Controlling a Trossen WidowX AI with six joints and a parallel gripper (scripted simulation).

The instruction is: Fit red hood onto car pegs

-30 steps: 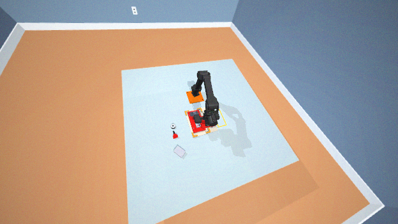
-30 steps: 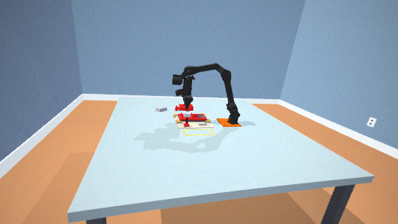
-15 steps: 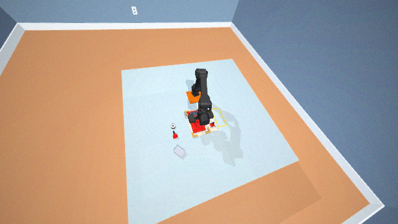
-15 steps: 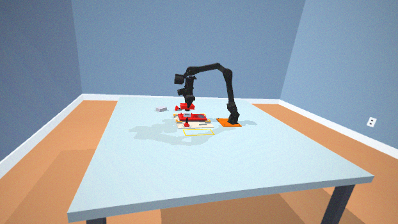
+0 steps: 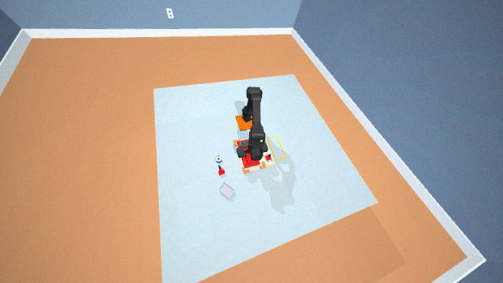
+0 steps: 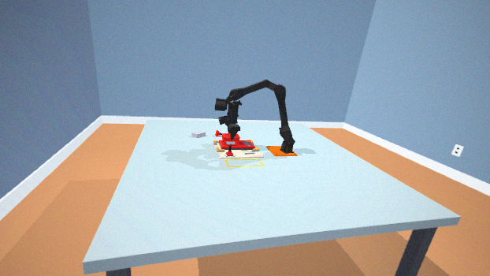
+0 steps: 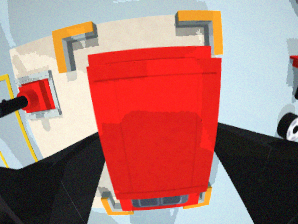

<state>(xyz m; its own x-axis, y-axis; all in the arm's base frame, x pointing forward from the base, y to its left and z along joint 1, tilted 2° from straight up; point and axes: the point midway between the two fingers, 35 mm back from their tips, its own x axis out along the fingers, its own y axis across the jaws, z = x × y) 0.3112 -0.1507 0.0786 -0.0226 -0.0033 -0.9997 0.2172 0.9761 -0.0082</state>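
Right now my gripper tip is 10 mm to the right of the grey engine block and 40 mm above it. From my gripper tip the other things lie so: small wheel 90 mm behind, 190 mm to the right, 50 mm below; red hood 10 mm above.
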